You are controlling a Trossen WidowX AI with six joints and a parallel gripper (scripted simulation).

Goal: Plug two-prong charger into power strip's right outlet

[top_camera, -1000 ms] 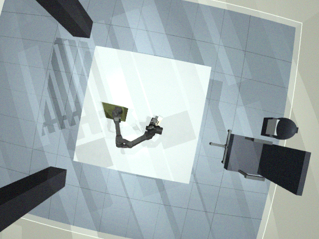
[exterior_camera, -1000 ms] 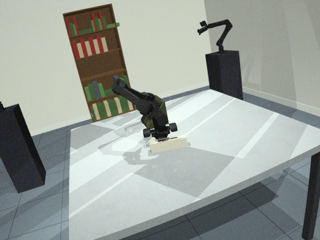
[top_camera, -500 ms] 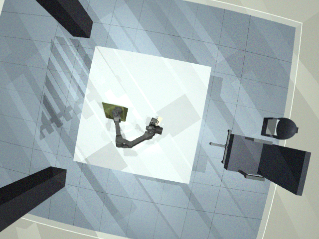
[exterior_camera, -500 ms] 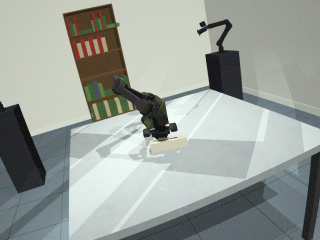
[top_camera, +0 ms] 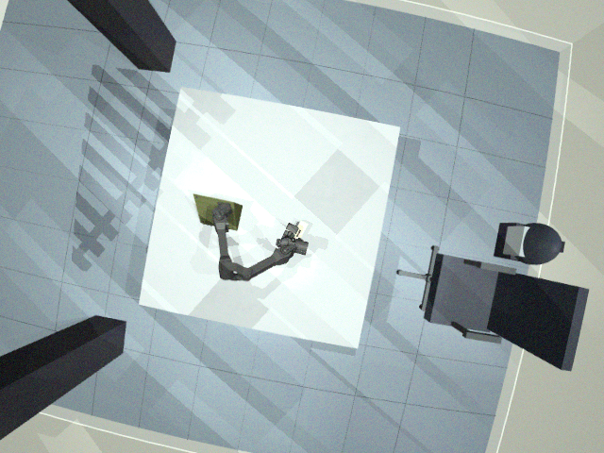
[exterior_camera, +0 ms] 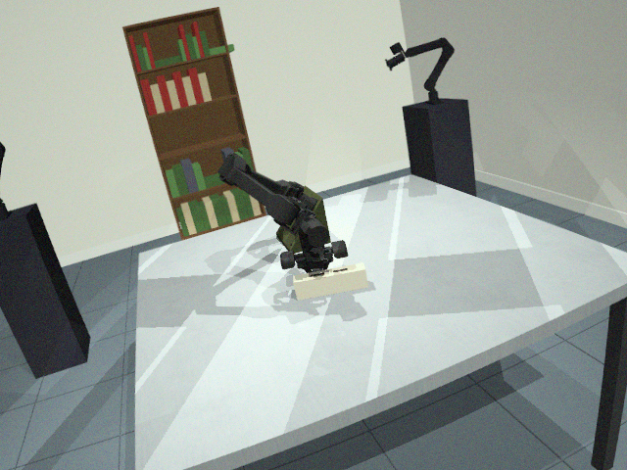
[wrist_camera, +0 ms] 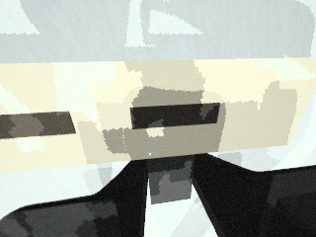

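Now: gripper tip 2 cm short of the two-prong charger, 1 cm to the left of it and 1 cm below it.
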